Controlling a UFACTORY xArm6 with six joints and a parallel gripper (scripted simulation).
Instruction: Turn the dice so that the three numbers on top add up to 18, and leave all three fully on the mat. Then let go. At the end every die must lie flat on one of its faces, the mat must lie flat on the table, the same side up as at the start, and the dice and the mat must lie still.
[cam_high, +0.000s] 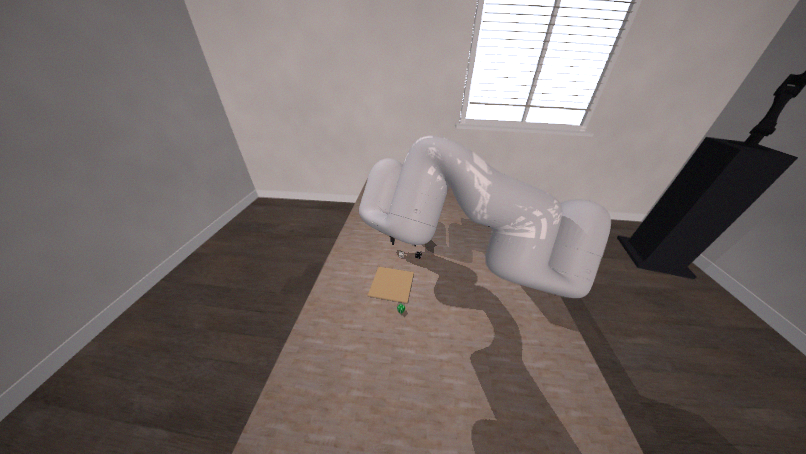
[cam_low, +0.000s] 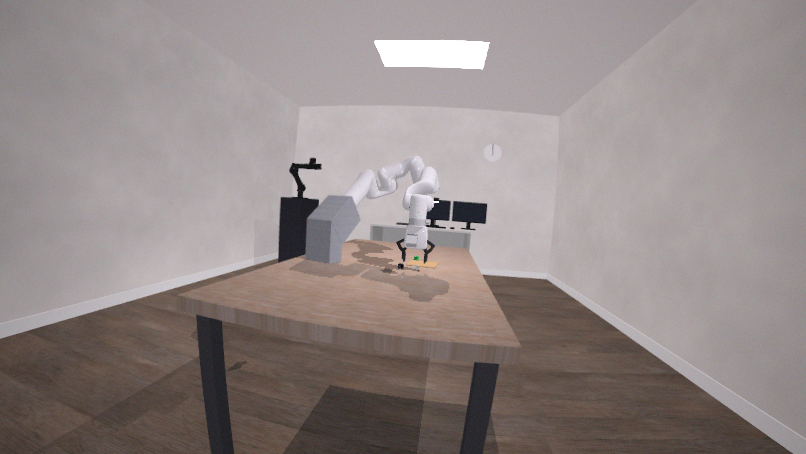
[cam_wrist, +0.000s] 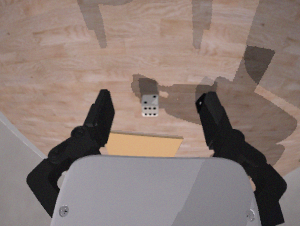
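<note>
My hand is 4 cm to the right of the white die and 4 cm above it. Also, from my hand: black die 7 cm behind, 2 cm to the left, 4 cm below; mat 1 cm behind, 18 cm to the left, 5 cm below; green die 8 cm behind, 28 cm to the left, 4 cm below.
</note>
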